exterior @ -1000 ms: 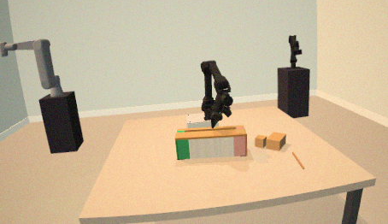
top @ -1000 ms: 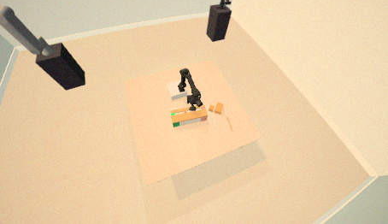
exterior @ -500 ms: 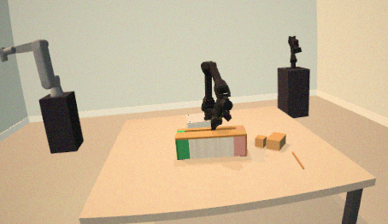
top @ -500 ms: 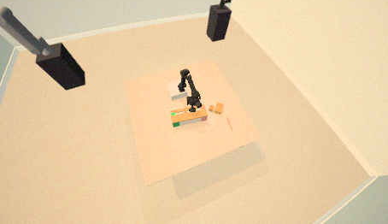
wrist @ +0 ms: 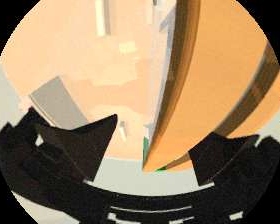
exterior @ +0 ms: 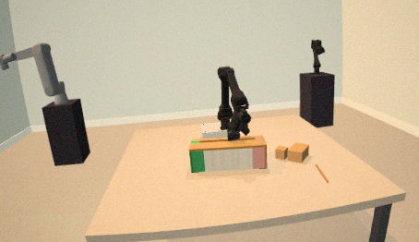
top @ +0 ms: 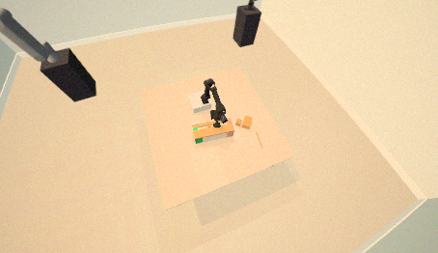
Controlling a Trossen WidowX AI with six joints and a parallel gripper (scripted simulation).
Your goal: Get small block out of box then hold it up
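My gripper tip is 40 mm short of the orange block and 40 mm to the left of it. Round my gripper tip: thin stick 320 mm ahead, 390 mm to the left, 80 mm below; box 30 mm ahead, 10 mm to the right, 20 mm below.
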